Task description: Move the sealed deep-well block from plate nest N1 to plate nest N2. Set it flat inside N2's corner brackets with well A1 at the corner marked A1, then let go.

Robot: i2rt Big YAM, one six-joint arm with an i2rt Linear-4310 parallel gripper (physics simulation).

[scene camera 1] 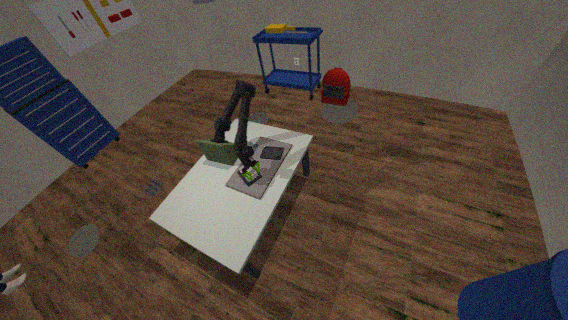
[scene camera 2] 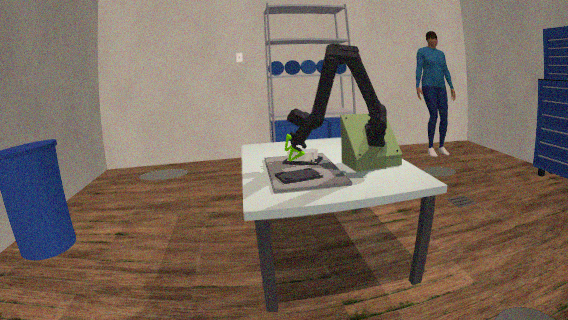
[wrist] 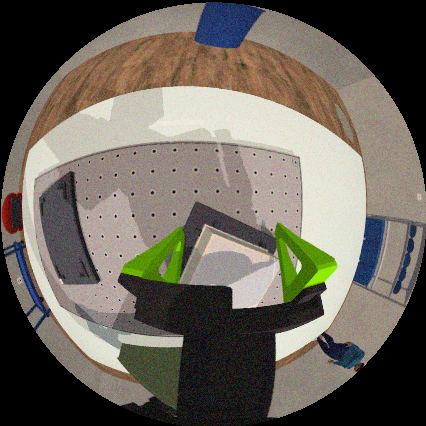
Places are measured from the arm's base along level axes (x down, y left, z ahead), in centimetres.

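Where they show: gripper, fingertip midpoint: (scene camera 1: 255, 176) (scene camera 2: 287, 155) (wrist: 229, 229); arm's base, link origin: (scene camera 1: 219, 142) (scene camera 2: 374, 135).
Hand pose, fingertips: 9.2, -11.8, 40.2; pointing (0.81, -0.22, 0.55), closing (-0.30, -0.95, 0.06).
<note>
Things, the pixels of their top centre, and the offset from my fingertips, as dx, dy, dz. Level surfaces: height alone.
- sealed deep-well block, top centre: (wrist: 223, 303) (scene camera 2: 302, 150) (scene camera 1: 247, 170) -2.3, +0.9, -7.2
- dark plate nest N1, top centre: (wrist: 216, 287) (scene camera 2: 303, 156) (scene camera 1: 248, 173) +0.9, +0.9, -7.2
- dark plate nest N2, top centre: (wrist: 55, 236) (scene camera 2: 298, 172) (scene camera 1: 271, 151) +1.3, +25.4, -1.8
- perforated board, top centre: (wrist: 122, 264) (scene camera 2: 302, 168) (scene camera 1: 260, 163) +3.0, +12.8, -5.2
- white table, surface height: dx +4.4
The sealed deep-well block (scene camera 2: 312, 155) (wrist: 227, 267), pale with a flat top, sits in the dark plate nest N1 (scene camera 2: 309, 163) (wrist: 200, 214), which is turned at an angle on the perforated board. My gripper (scene camera 1: 252, 175) (scene camera 2: 292, 158) (wrist: 229, 229) is open, its green fingers low on either side of the block, with nothing gripped. The gripper body hides the block's near end in the wrist view. The dark plate nest N2 (scene camera 1: 272, 153) (scene camera 2: 299, 175) (wrist: 67, 235) is empty and has raised corner brackets. The A1 marks are too small to read.
The perforated board (scene camera 1: 257, 192) (scene camera 2: 332, 183) (wrist: 175, 170) lies on the white table (scene camera 1: 210, 215) (scene camera 2: 410, 185) (wrist: 330, 175). A green sloped housing (scene camera 1: 217, 152) (scene camera 2: 370, 145) (wrist: 150, 370) stands beside the board, near the arm's base.
</note>
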